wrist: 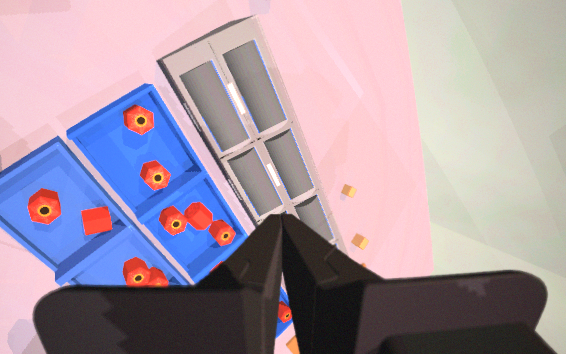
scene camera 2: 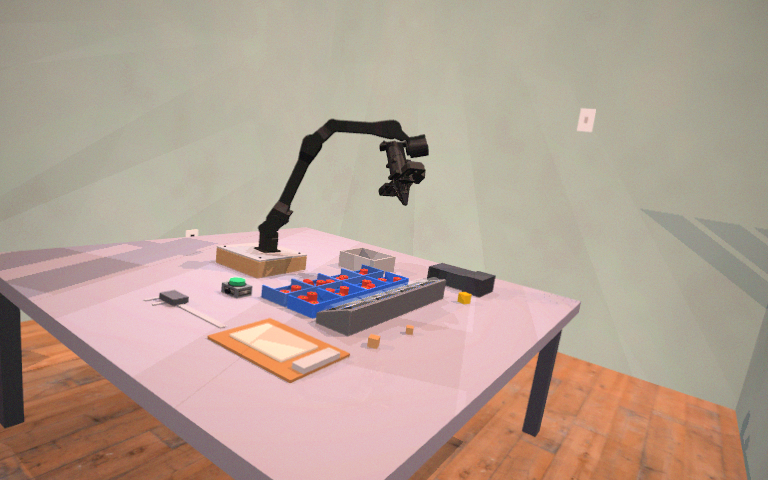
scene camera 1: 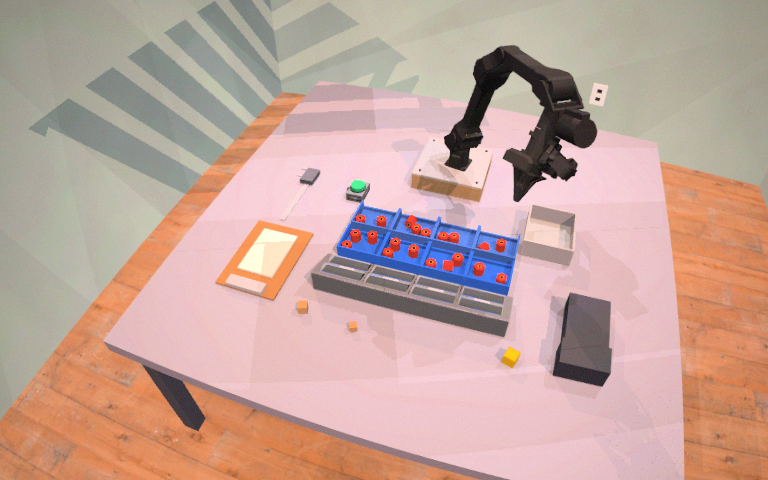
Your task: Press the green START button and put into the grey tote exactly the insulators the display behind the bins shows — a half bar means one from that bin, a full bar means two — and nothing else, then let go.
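Note:
My gripper (scene camera 1: 516,199) (scene camera 2: 404,203) (wrist: 280,225) is shut and empty, high above the table, near the grey tote in scene camera 1. The grey tote (scene camera 1: 546,253) (scene camera 2: 346,260) stands beside the blue bins (scene camera 1: 368,255) (scene camera 2: 300,305) (wrist: 105,150); no insulator shows on the visible part of its floor. Red insulators (scene camera 1: 394,243) (scene camera 2: 312,297) (wrist: 140,120) stand or lie in the two rows of bins. The grey display housing (scene camera 1: 407,300) (scene camera 2: 385,312) (wrist: 190,60) runs along the bins; its windows look grey, without readable bars. The green START button (scene camera 1: 357,185) (scene camera 2: 237,281) is at the bins' other end.
A black stepped box (scene camera 1: 583,339) (scene camera 2: 461,280) and a yellow cube (scene camera 1: 510,357) (scene camera 2: 464,297) are beyond the display. Small orange cubes (scene camera 1: 302,306) (scene camera 2: 373,341) (wrist: 348,191) lie near it. An orange board (scene camera 1: 296,246) (scene camera 2: 219,337) and a dark plug-like block (scene camera 1: 309,176) (scene camera 2: 173,297) lie on the button side.

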